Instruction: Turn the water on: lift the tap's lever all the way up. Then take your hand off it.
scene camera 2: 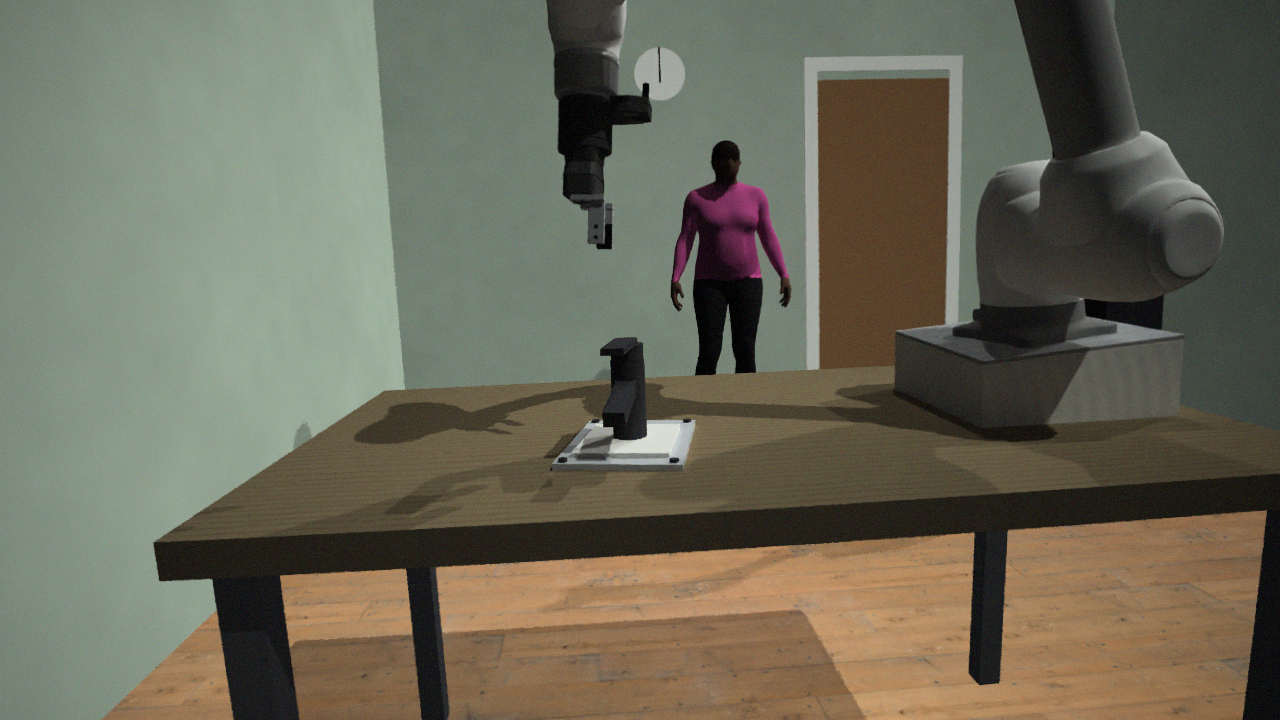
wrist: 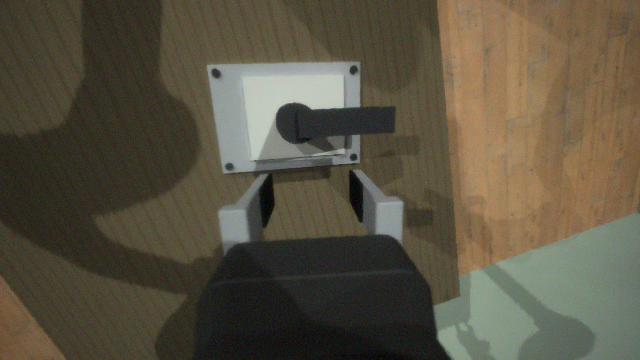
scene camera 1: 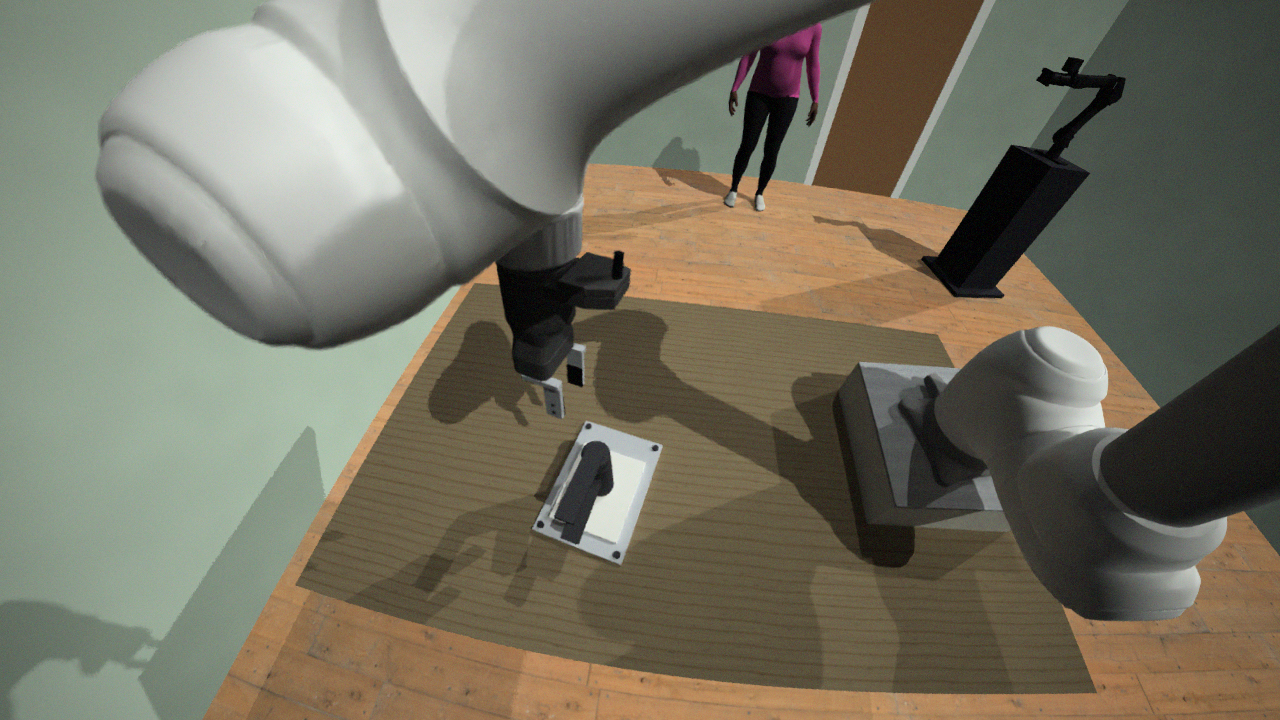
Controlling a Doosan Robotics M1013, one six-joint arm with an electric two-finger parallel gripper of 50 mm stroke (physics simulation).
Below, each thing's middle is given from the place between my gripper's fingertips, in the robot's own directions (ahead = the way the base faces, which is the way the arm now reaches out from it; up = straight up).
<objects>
Right now my hand is 14 cm above the lever (scene camera 1: 595,456), 6 cm to the right of it and 1 cm past it. Also, from my hand: grey base plate (scene camera 1: 640,449) 28 cm below, 3 cm behind, 2 cm to the left.
</objects>
